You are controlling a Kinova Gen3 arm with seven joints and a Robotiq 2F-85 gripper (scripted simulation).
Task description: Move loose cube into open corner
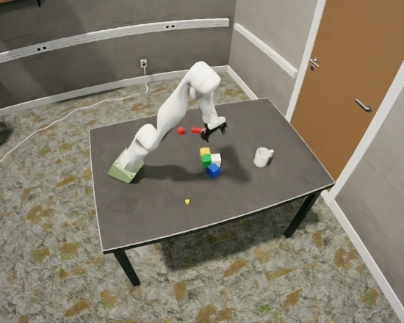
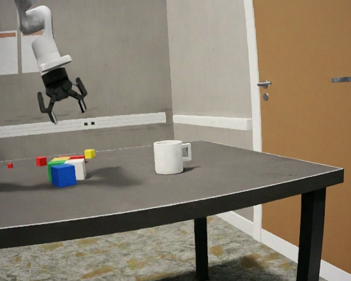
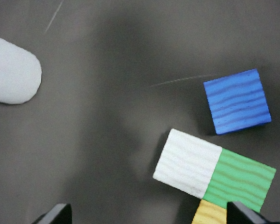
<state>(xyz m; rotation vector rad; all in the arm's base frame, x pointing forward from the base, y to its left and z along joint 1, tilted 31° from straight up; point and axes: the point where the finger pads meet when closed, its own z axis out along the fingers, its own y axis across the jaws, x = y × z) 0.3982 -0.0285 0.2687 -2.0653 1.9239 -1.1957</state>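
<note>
My gripper is now 15 cm above the blue cube, 8 cm to the left of it and 6 cm past it. The rest, counted from my hand: white mug (24 cm ahead, 15 cm to the right, 14 cm below); then tiny yellow cube (28 cm behind, 18 cm to the right, 17 cm below); then red bar (24 cm to the left, 17 cm below, 6 cm ahead).
</note>
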